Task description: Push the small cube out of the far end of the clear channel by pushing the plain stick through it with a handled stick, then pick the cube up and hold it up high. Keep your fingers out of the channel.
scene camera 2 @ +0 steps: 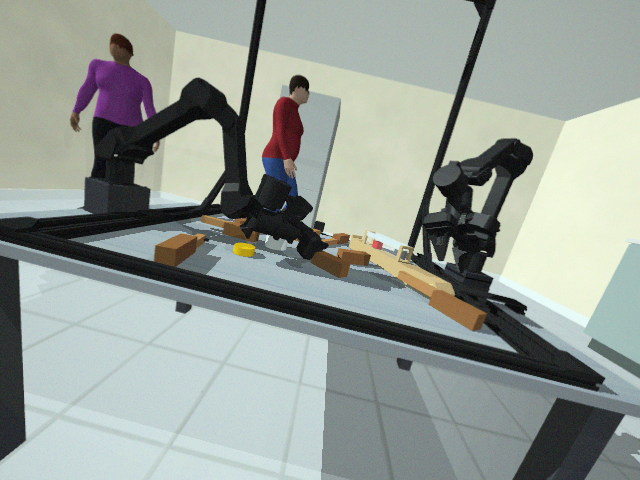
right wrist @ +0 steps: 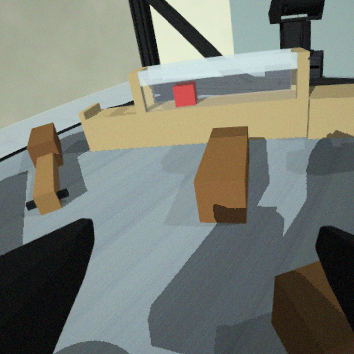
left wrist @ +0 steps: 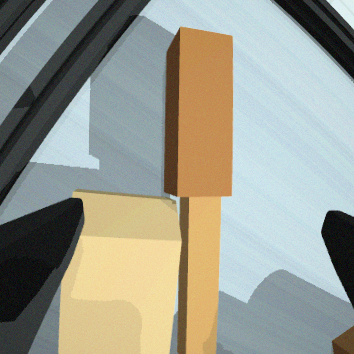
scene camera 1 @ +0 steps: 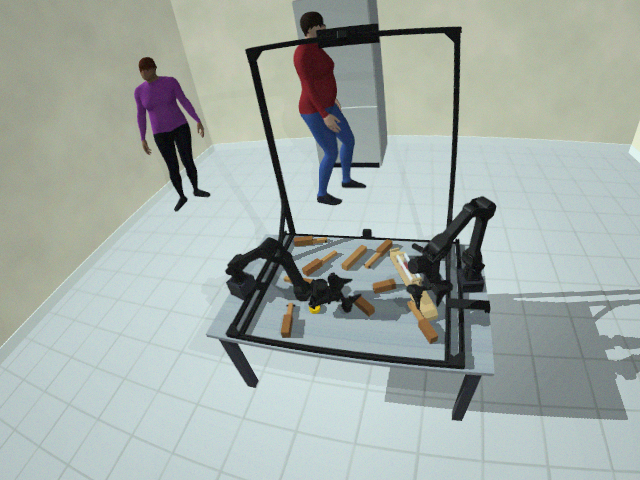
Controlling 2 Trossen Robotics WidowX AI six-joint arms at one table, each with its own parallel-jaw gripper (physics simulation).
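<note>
The small red cube (scene camera 1: 405,265) (scene camera 2: 377,244) (right wrist: 185,95) sits inside the clear channel (right wrist: 220,62), nearer its left end in the right wrist view. The channel stands on a long pale wooden base (scene camera 2: 423,274) (left wrist: 120,270) (right wrist: 200,125). A handled stick (scene camera 1: 428,330) (scene camera 2: 457,310) (left wrist: 205,115) with a brown block handle lies flat beside the base's near end. My left gripper (scene camera 1: 429,298) (scene camera 2: 451,259) (left wrist: 205,216) is open above the base end and this stick, holding nothing. My right gripper (scene camera 1: 354,289) (right wrist: 207,234) is open and empty, low over the table. I cannot identify the plain stick.
Several brown blocks and handled sticks lie about, including a block (scene camera 1: 384,285) (right wrist: 223,175) before the channel and a stick with a black crosspin (right wrist: 47,175). A yellow disc (scene camera 1: 314,310) (scene camera 2: 244,250) lies near the right gripper. A black frame (scene camera 1: 346,356) borders the table.
</note>
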